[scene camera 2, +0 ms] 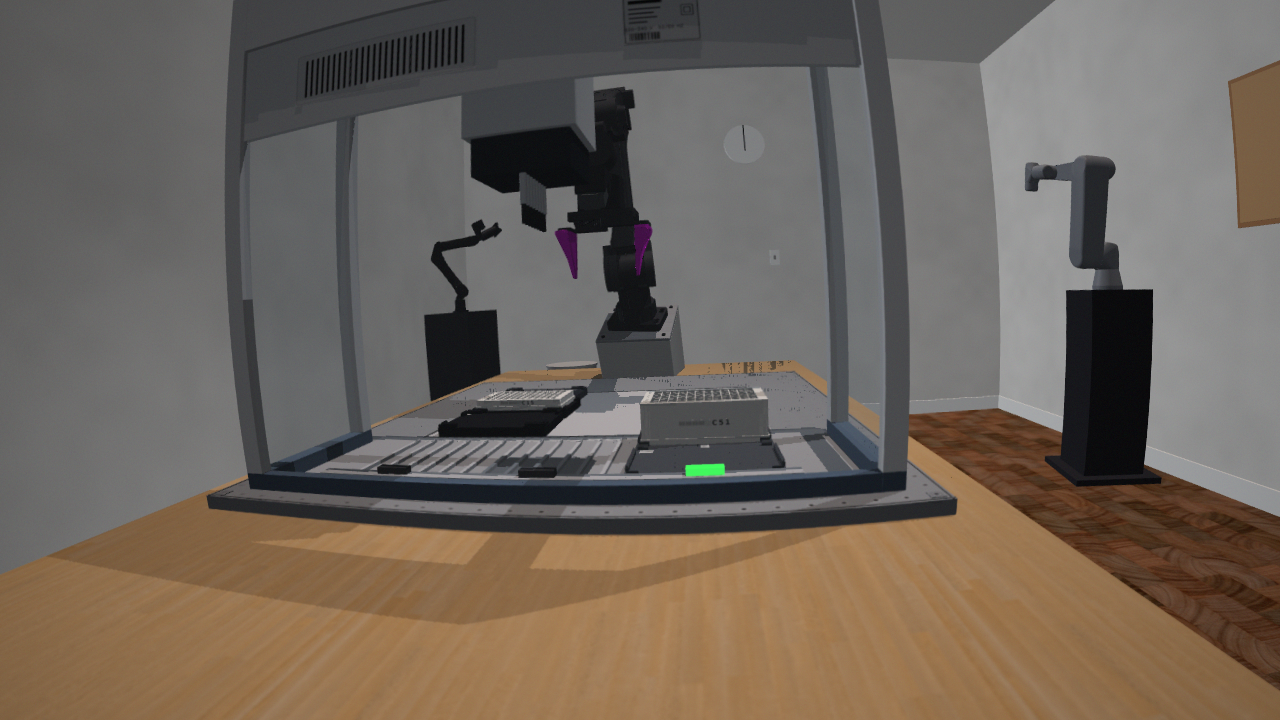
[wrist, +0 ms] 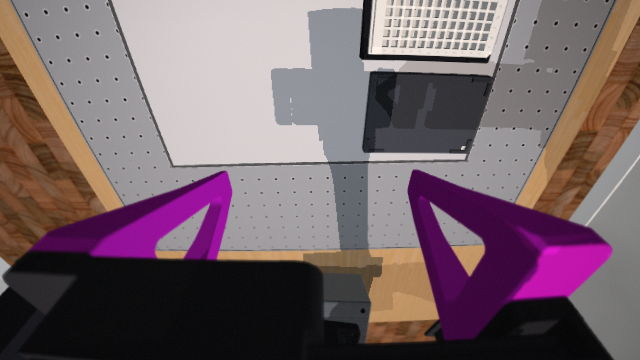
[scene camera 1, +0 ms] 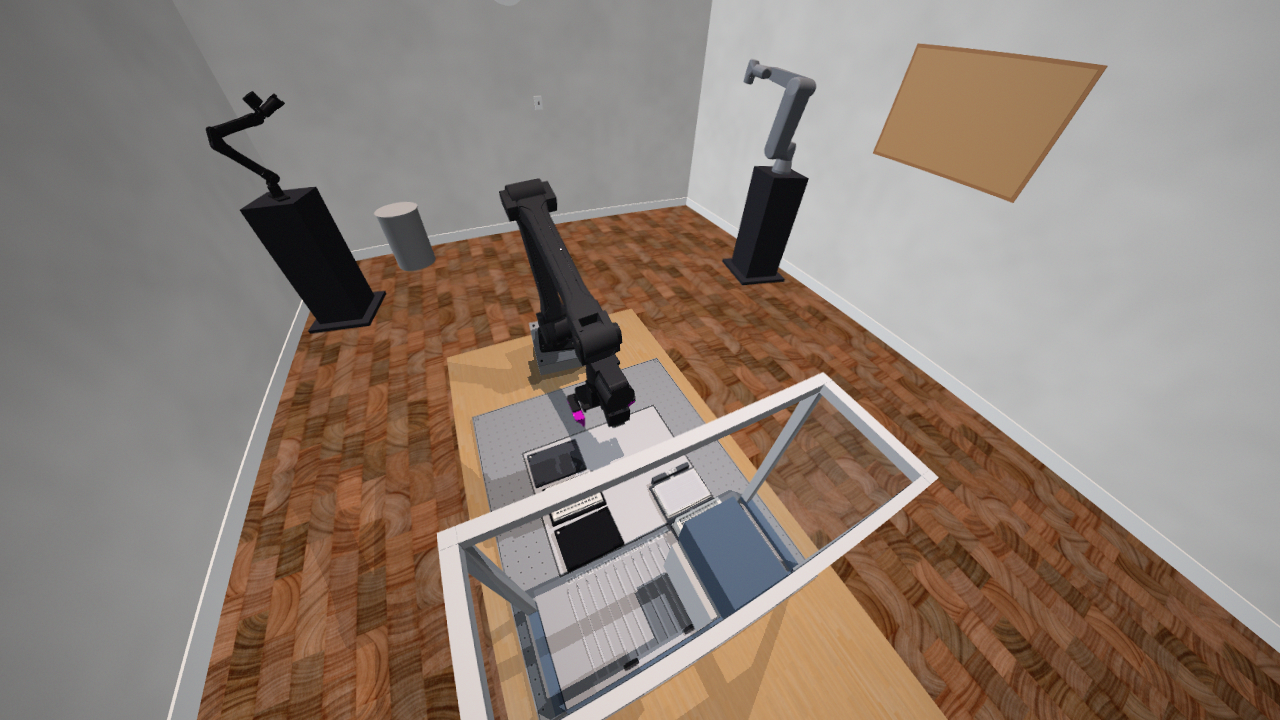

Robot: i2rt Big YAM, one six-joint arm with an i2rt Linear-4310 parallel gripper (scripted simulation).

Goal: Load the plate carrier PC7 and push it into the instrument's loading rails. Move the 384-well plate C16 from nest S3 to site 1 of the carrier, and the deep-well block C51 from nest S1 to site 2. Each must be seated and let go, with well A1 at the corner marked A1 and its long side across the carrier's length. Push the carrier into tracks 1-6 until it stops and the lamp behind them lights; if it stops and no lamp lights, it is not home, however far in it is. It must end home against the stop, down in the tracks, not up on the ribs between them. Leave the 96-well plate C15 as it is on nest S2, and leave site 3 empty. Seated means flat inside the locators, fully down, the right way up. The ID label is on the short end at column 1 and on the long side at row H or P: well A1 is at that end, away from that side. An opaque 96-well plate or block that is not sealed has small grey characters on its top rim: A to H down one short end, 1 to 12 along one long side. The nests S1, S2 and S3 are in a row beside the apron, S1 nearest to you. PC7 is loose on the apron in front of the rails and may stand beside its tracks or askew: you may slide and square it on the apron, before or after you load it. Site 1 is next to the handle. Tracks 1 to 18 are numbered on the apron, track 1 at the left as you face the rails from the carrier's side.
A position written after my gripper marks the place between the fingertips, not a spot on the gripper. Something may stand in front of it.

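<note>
I can see my gripper (wrist: 319,180). There is also a nest S1 (scene camera 1: 549,465), which the wrist view (wrist: 417,112) lets me see too, and with it in the scene is a nest S3 (scene camera 1: 582,541).
</note>
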